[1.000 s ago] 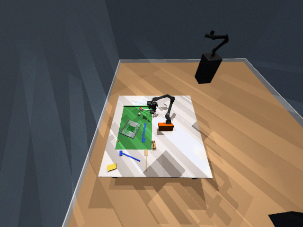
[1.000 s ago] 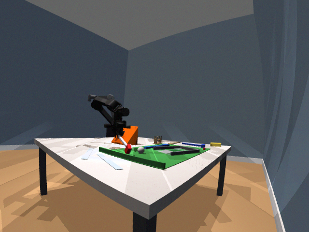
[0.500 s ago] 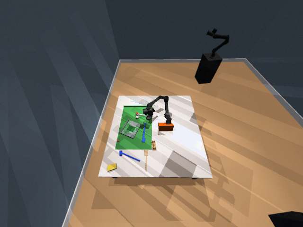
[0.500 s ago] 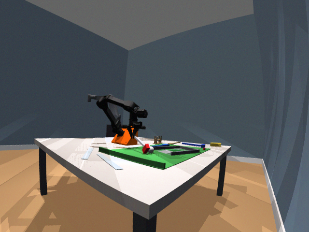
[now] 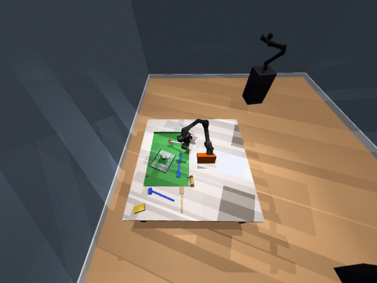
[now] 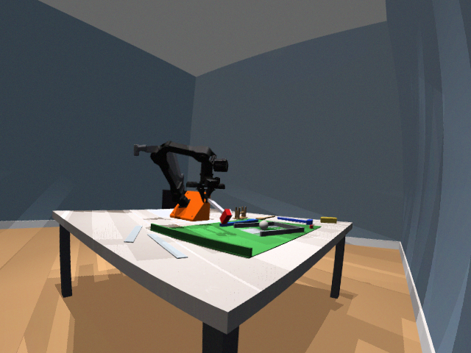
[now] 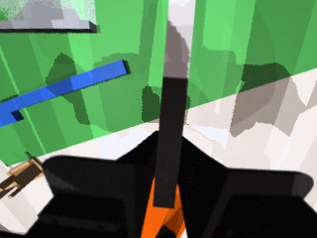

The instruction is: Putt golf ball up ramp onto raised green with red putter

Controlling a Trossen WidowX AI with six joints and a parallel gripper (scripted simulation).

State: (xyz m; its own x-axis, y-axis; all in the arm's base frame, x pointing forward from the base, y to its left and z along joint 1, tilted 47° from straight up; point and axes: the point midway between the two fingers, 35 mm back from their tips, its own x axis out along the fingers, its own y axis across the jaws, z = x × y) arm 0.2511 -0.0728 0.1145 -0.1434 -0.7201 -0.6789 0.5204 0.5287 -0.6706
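Now: gripper tip 10 cm short of the red putter and 6 cm to the left of it. From my gripper tip the other things lie so: golf ball: 29 cm ahead, 6 cm to the left, 8 cm below; wooden stand: 39 cm to the left, 8 cm below; wooden stick: 12 cm ahead, 52 cm to the left, 11 cm below.
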